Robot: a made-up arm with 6 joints.
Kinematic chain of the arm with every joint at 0, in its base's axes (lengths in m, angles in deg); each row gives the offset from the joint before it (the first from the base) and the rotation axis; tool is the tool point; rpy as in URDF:
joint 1: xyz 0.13 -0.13 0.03 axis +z
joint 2: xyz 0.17 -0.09 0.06 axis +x
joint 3: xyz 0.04 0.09 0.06 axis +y
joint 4: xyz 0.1 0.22 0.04 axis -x
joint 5: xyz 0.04 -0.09 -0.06 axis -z
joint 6: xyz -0.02 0 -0.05 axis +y
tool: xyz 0 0.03 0 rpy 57.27 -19.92 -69.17
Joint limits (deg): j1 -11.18..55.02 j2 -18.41..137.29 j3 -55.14..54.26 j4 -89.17..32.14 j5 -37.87..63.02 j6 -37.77..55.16
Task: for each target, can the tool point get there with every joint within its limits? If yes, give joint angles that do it. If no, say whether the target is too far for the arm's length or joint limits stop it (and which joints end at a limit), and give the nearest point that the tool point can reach.
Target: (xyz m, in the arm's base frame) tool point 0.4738 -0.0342 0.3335
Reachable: yes | joints 3.76 49.63 -27.59 -23.44 -19.17 -13.63
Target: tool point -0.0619 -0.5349 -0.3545
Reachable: no: joint limits stop it (at a limit: joint 1, joint 2, joint 3, joint 4, joint 5) | nearest point 0.3422 -0.4992 0.1123 | short by 0.618 m
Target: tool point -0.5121 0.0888 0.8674
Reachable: no: too far | nearest point 0.1024 0.1813 0.3952 | short by 0.780 m
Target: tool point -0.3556 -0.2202 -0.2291
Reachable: no: joint limits stop it (at a limit: joint 1, joint 2, joint 3, joint 5) | nearest point 0.0649 0.1596 -0.0948 | short by 0.582 m
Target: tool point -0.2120 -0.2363 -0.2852
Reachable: no: joint limits stop it (at a limit: joint 1, joint 2, joint 3, joint 5) | nearest point 0.0790 0.1448 -0.0911 | short by 0.517 m
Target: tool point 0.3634 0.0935 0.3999
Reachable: yes | joints 38.29 73.52 0.56 -40.81 -15.93 2.84
